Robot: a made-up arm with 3 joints.
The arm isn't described. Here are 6 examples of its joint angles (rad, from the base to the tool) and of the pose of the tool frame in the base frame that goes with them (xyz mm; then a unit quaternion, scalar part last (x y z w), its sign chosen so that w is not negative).
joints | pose
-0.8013 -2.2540 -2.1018 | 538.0 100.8 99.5 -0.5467 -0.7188 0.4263 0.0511
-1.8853 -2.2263 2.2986 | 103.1 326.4 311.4 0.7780 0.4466 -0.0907 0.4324
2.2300 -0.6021 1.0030 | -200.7 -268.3 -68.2 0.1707 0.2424 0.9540 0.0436
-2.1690 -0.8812 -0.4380 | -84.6 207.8 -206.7 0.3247 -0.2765 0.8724 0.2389
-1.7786 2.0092 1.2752 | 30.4 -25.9 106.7 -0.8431 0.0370 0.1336 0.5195
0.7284 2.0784 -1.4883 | -68.0 -250.6 383.9 0.7715 0.3846 0.1880 0.4708
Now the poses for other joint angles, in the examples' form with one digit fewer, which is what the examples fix.
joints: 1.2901 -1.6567 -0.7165
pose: 27 -426 -126 -0.621 -0.396 -0.191 0.648
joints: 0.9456 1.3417 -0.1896
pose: -43 36 207 0.334 0.524 -0.289 0.728
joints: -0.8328 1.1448 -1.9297
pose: 170 -255 160 0.282 0.462 0.826 0.158
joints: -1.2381 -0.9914 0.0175
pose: 86 273 -148 0.279 -0.385 0.504 0.721
